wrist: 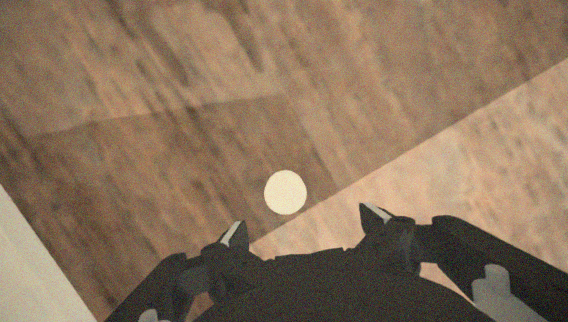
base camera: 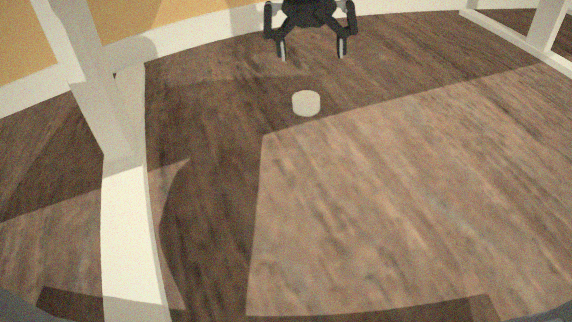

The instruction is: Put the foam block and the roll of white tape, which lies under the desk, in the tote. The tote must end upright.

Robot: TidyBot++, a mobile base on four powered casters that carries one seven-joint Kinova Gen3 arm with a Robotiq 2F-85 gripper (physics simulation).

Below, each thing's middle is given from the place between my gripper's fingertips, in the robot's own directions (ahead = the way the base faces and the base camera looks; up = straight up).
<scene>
The roll of white tape (wrist: 285, 193) is 10 mm ahead of my hand, 10 mm to the left of it and 100 mm below it.
</scene>
